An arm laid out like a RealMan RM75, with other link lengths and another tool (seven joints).
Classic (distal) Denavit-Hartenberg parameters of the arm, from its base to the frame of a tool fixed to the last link. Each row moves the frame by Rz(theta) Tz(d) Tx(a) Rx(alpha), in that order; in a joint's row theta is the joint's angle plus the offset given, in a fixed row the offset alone. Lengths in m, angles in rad.
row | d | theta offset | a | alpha
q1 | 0.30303 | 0 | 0 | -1.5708
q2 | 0 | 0 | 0 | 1.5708
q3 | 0.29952 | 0 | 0 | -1.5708
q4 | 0 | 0 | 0 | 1.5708
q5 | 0.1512 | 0 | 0 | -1.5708
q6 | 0 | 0 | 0 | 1.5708
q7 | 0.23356 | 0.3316 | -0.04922 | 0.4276
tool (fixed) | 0.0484 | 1.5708 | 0 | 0
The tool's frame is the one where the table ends.
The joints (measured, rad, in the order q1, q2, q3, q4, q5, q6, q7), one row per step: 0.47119 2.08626 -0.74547 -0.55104 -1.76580 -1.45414 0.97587; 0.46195 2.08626 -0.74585 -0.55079 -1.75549 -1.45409 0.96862; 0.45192 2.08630 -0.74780 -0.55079 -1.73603 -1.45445 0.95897; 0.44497 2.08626 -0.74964 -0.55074 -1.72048 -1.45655 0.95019; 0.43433 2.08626 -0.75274 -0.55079 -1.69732 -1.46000 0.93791; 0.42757 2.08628 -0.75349 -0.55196 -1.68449 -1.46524 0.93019; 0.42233 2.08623 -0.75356 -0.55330 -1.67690 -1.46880 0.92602; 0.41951 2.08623 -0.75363 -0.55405 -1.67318 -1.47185 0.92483; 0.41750 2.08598 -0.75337 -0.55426 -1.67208 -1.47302 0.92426; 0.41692 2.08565 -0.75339 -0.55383 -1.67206 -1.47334 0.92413; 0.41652 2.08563 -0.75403 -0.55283 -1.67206 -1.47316 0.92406; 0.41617 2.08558 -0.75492 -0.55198 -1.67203 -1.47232 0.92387; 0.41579 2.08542 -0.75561 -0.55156 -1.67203 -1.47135 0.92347; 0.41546 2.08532 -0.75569 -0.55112 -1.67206 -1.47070 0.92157; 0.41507 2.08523 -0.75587 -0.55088 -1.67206 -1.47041 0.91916; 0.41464 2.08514 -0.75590 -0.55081 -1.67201 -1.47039 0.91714
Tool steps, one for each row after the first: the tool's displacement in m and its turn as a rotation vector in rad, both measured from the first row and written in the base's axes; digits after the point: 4 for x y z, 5 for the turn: 0.0023 -0.0007 0.0022 0.00985 0.00395 -0.00478; 0.0036 -0.0008 0.0062 0.02580 0.01277 -0.00827; 0.0038 -0.0012 0.0094 0.03807 0.01997 -0.00795; 0.0043 -0.0019 0.0140 0.05584 0.03087 -0.00799; 0.0042 -0.0028 0.0171 0.06618 0.03788 -0.00571; 0.0045 -0.0036 0.0191 0.07270 0.04213 -0.00534; 0.0045 -0.0042 0.0201 0.07494 0.04531 -0.00502; 0.0050 -0.0046 0.0205 0.07593 0.04611 -0.00589; 0.0053 -0.0048 0.0206 0.07574 0.04612 -0.00640; 0.0055 -0.0050 0.0203 0.07477 0.04624 -0.00720; 0.0058 -0.0051 0.0200 0.07407 0.04577 -0.00811; 0.0062 -0.0051 0.0198 0.07397 0.04485 -0.00881; 0.0065 -0.0051 0.0197 0.07487 0.04358 -0.00847; 0.0066 -0.0053 0.0197 0.07590 0.04213 -0.00741; 0.0067 -0.0054 0.0197 0.07689 0.04103 -0.00645
